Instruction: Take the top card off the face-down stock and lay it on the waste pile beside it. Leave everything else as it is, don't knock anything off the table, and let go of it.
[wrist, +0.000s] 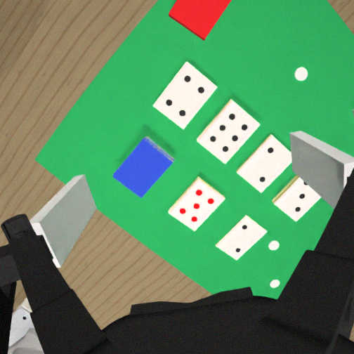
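The face-down stock (143, 167) is a blue-backed stack left of the middle of the wrist view, on the green mat (95, 120). Beside it, to the lower right, lies a face-up pile with five red dots (196, 204), which looks like the waste pile. My gripper (187, 172) is open wide and empty above the mat. One finger shows at the left, past the stock, and the other at the right, partly covering a card. The thickness of the stock is hard to tell from above.
Face-up white cards with black dots (185, 95) (228, 131) (264, 163) (297, 200) (241, 237) lie near the stock and pile. A red block (199, 16) is at the top. White discs (301, 74) (274, 245) (274, 283) lie on the mat. Wooden table (50, 65) surrounds it.
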